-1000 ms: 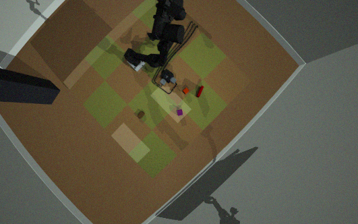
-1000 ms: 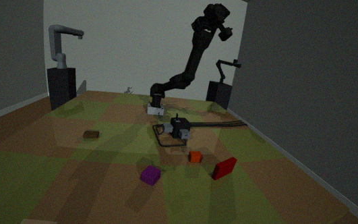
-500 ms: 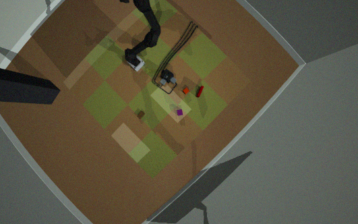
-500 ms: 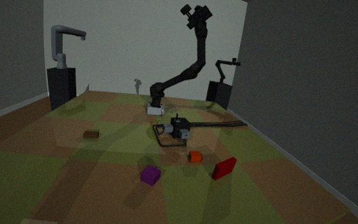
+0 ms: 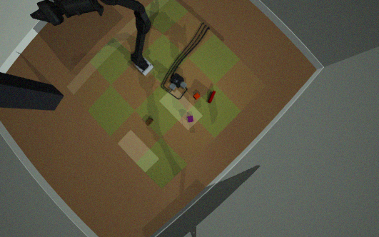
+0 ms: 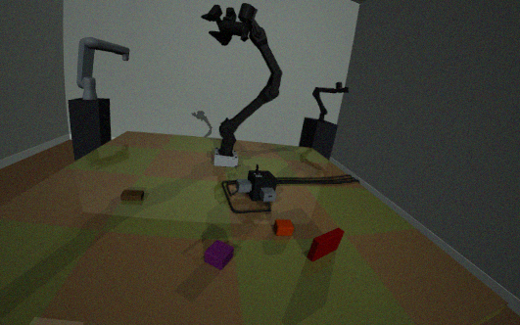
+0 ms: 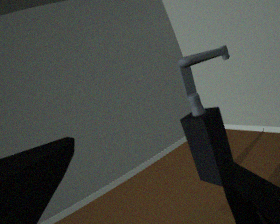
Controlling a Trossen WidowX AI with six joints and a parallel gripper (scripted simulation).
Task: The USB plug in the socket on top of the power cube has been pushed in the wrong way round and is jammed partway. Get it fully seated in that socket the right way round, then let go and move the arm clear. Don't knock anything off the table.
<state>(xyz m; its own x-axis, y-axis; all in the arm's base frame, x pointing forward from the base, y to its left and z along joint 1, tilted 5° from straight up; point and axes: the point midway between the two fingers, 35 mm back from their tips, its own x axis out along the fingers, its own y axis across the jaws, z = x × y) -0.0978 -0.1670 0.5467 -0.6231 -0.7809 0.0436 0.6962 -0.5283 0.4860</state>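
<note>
My gripper tip is 41 cm short of the metal USB plug, 20 cm to the right of it and 52 cm above it. Also, from my gripper tip: purple block (69 cm ahead, 4 cm to the left, 60 cm below); orange block (61 cm ahead, 22 cm to the left, 60 cm below); brown block (42 cm ahead, 19 cm to the right, 60 cm below).
</note>
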